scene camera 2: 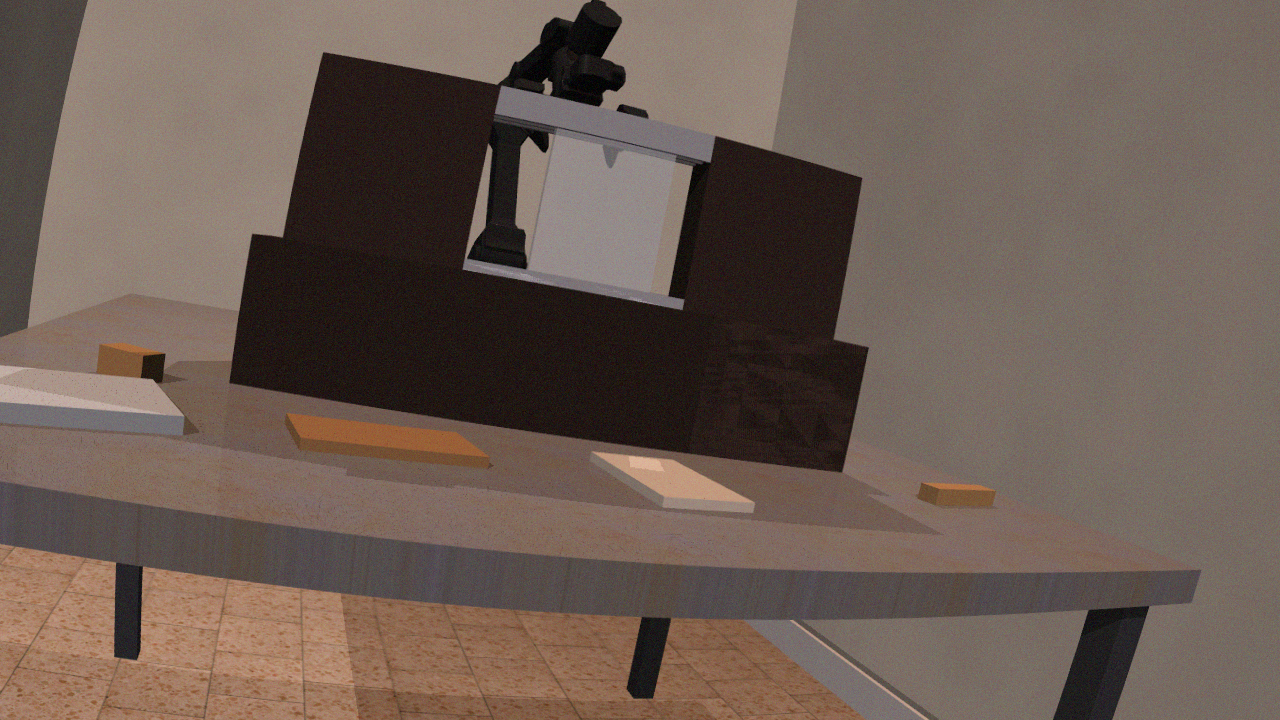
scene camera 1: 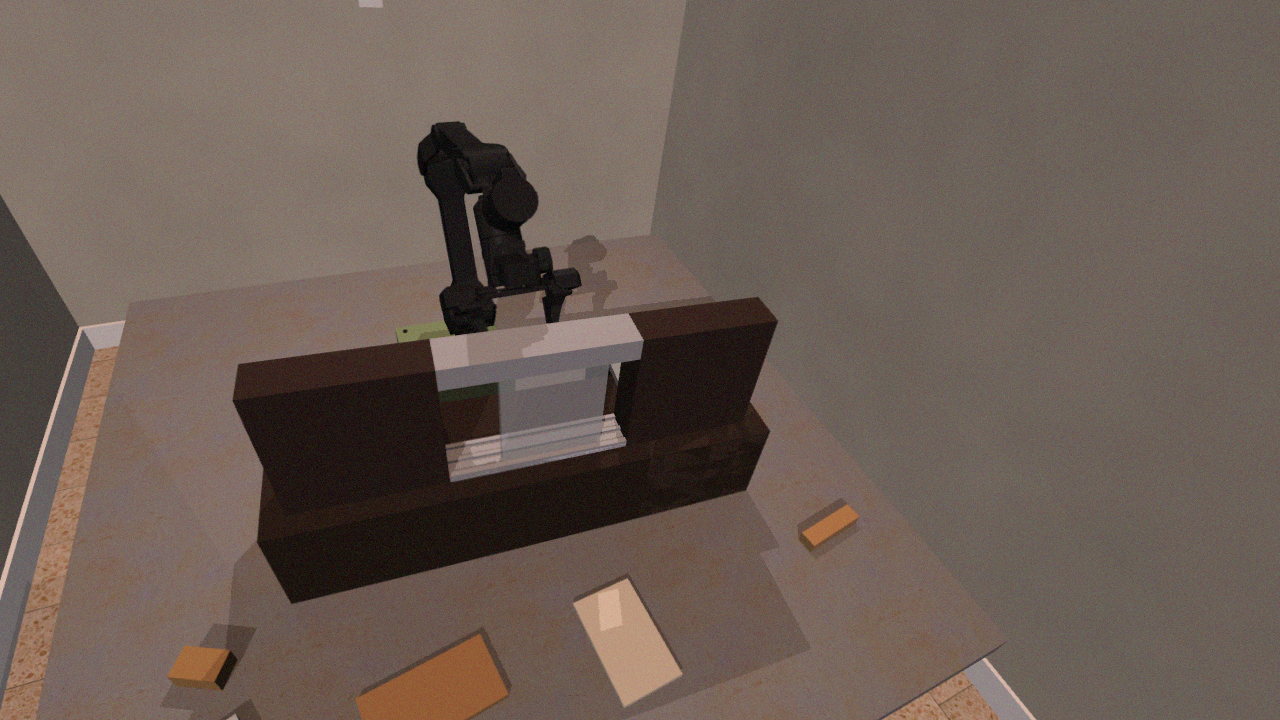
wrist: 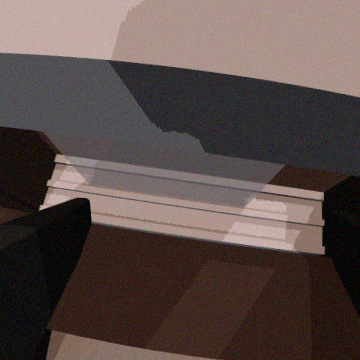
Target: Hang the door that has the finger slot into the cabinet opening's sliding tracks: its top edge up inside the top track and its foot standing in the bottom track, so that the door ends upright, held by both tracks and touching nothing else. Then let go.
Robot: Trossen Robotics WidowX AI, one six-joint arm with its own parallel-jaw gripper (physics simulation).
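Frame: origin at the arm's base, x back, y right, z up, level; millimetres.
Where they show: gripper, fingertip midpoint: (scene camera 2: 578,158) (wrist: 209,216).
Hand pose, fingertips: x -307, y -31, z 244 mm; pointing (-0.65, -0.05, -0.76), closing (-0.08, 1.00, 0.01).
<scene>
Each offset is from my fingertips to the top centre of the thing.
A pale, see-through door panel @(dx -57, dy -28, dz +27 mm) (scene camera 1: 550,411) (scene camera 2: 604,214) (wrist: 165,157) stands upright in the cabinet opening, nearer its right side in the scene views. Its top is at the light top track @(dx -45, dy -10, dz +54 mm) (scene camera 1: 581,335) (scene camera 2: 608,116) (wrist: 50,90), its foot at the grooved bottom track @(dx -45, dy -10, dz -148 mm) (scene camera 1: 474,458) (scene camera 2: 572,284) (wrist: 150,212). I cannot tell which grooves hold it, nor see a finger slot. My gripper (scene camera 1: 511,324) (scene camera 2: 574,147) (wrist: 209,216) is open and empty, behind the cabinet, fingers pointing down near the top track. One fingertip shows through the panel in scene camera 2, apparently behind it.
The dark cabinet (scene camera 1: 358,438) (scene camera 2: 402,161) surrounds the opening. In front lie an orange slab @(dx -292, dy +195, dz -315 mm) (scene camera 1: 438,685) (scene camera 2: 384,440), a cream slab @(dx -299, dy -76, dz -315 mm) (scene camera 1: 631,640) (scene camera 2: 680,483), a whitish slab @(dx -338, dy +470, dz -309 mm) (scene camera 2: 80,402) and two small orange blocks @(dx -167, dy +468, dz -295 mm) (scene camera 1: 202,667) @(dx -236, dy -489, dz -305 mm) (scene camera 1: 830,526). A green piece (scene camera 1: 420,333) shows behind the cabinet.
</scene>
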